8 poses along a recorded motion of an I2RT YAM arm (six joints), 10 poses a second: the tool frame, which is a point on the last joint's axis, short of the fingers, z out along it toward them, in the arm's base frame.
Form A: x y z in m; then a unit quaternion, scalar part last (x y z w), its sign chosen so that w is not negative.
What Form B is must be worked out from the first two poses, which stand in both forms.
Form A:
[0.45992 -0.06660 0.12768 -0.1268 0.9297 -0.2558 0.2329]
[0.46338 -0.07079 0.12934 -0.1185 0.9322 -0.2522 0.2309]
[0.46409 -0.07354 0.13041 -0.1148 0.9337 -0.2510 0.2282]
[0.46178 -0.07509 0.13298 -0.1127 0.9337 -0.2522 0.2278]
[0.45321 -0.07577 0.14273 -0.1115 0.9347 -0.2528 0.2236]
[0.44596 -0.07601 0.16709 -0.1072 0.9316 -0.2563 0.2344]
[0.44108 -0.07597 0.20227 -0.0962 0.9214 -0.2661 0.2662]
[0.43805 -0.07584 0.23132 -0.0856 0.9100 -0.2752 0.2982]
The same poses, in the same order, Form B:
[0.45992 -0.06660 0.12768 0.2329 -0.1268 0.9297 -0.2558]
[0.46338 -0.07079 0.12934 0.2309 -0.1185 0.9322 -0.2522]
[0.46409 -0.07354 0.13041 0.2282 -0.1148 0.9337 -0.2510]
[0.46178 -0.07509 0.13298 0.2278 -0.1127 0.9337 -0.2522]
[0.45321 -0.07577 0.14273 0.2236 -0.1115 0.9347 -0.2528]
[0.44596 -0.07601 0.16709 0.2344 -0.1072 0.9316 -0.2563]
[0.44108 -0.07597 0.20227 0.2662 -0.0962 0.9214 -0.2661]
[0.43805 -0.07584 0.23132 0.2982 -0.0856 0.9100 -0.2752]

